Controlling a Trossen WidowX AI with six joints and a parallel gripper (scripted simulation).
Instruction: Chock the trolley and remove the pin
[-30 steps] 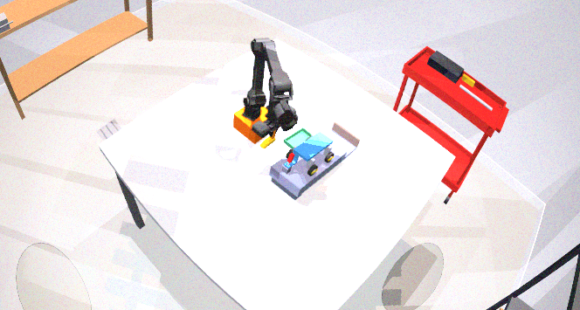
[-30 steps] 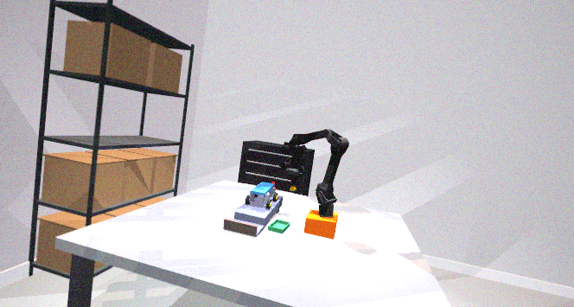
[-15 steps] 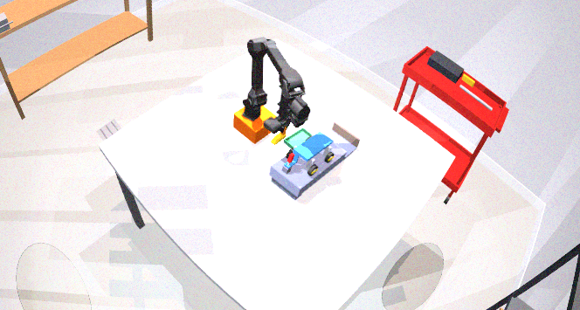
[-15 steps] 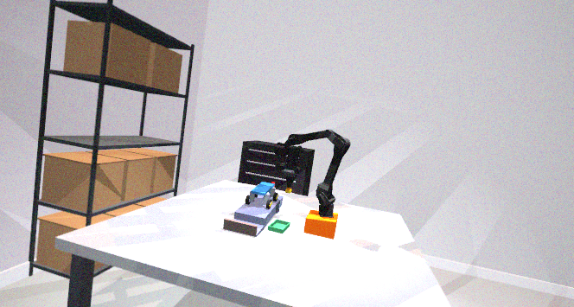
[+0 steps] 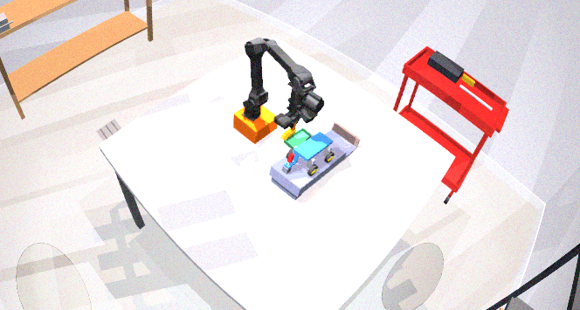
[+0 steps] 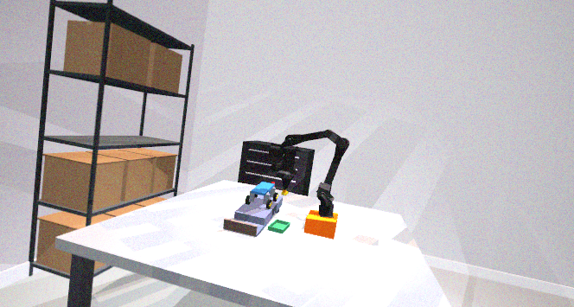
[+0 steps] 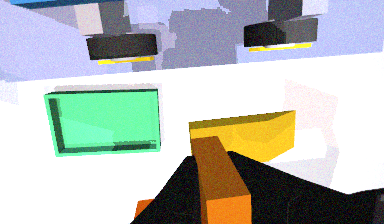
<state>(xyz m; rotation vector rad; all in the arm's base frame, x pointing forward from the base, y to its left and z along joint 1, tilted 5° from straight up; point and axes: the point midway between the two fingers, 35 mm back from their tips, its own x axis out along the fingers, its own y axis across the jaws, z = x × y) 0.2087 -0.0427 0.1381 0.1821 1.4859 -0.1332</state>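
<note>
The red-headed stop pin is 140 mm to the right of my gripper tip, 70 mm ahead of it and 40 mm below it. The rest, counted from my gripper tip: yellow chock 20 mm to the right, 10 mm below; then green tray 170 mm below, 100 mm to the left; then trolley 110 mm ahead, 60 mm below, 30 mm to the right.
</note>
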